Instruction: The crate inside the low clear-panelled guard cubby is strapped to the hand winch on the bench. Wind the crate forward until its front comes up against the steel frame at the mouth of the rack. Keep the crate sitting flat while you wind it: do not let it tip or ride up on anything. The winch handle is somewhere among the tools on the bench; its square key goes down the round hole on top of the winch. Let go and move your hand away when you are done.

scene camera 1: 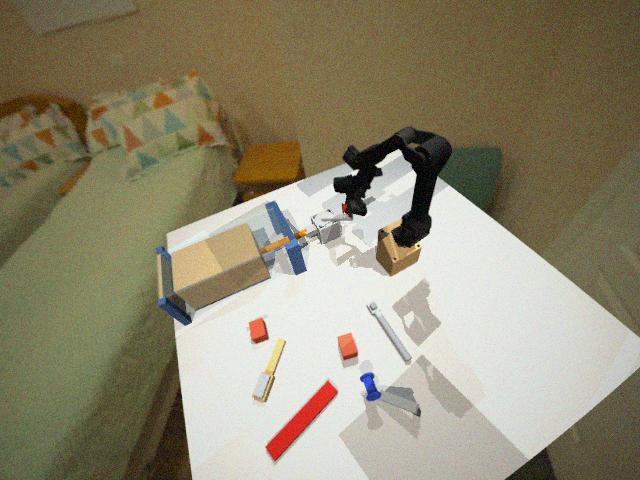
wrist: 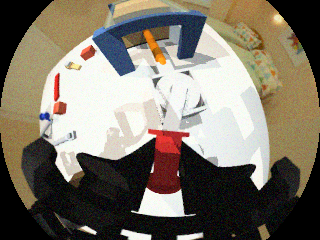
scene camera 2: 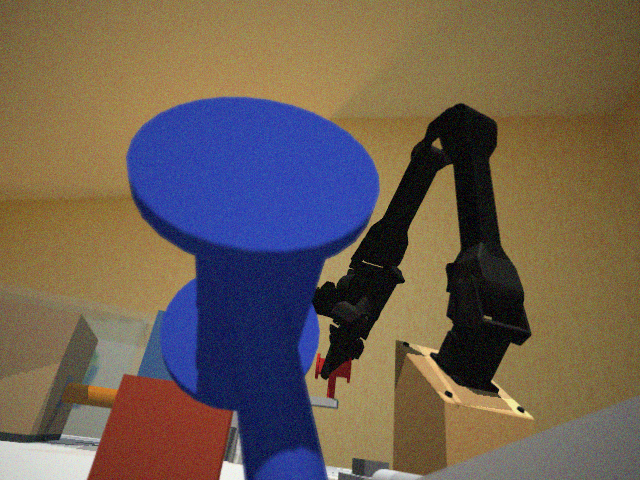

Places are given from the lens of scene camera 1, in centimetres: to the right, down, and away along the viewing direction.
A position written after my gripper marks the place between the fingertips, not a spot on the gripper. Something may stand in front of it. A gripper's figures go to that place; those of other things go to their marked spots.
my gripper [scene camera 1: 345, 211]: 10, -11, 99
tan-and-grey tool [scene camera 1: 266, 379]: -15, 40, 74
